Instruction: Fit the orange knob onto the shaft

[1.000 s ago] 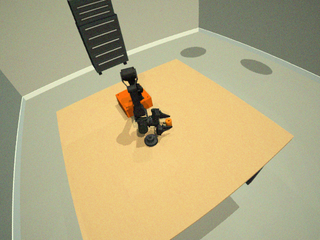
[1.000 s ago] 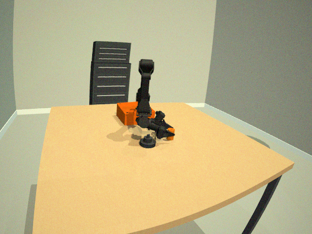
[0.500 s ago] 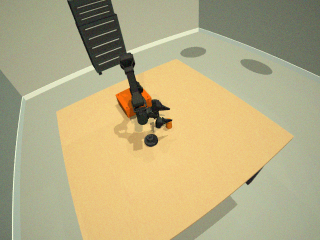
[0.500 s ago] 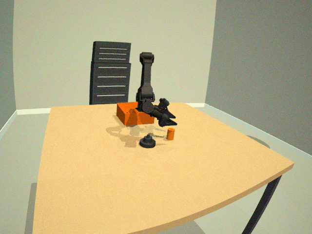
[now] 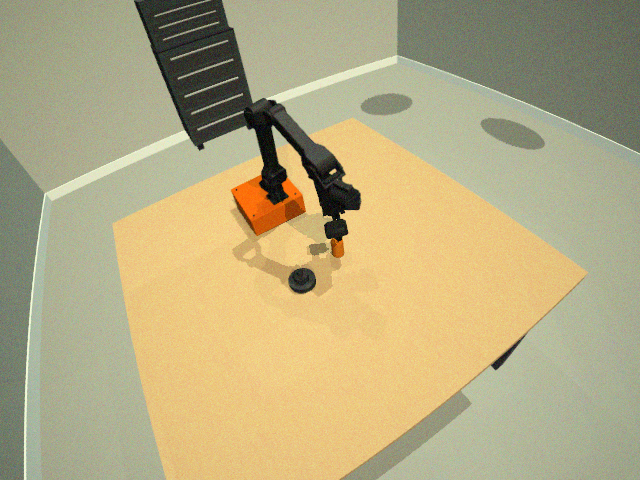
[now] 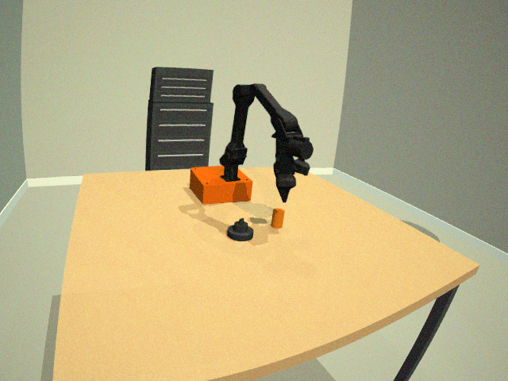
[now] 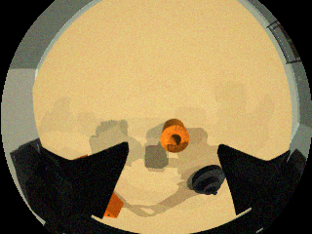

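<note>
The orange knob is 80 mm below my gripper tip and 10 mm to the right of it. From my gripper tip the other things lie so: round dark pedestal 170 mm to the right, 80 mm below, 20 mm ahead.
</note>
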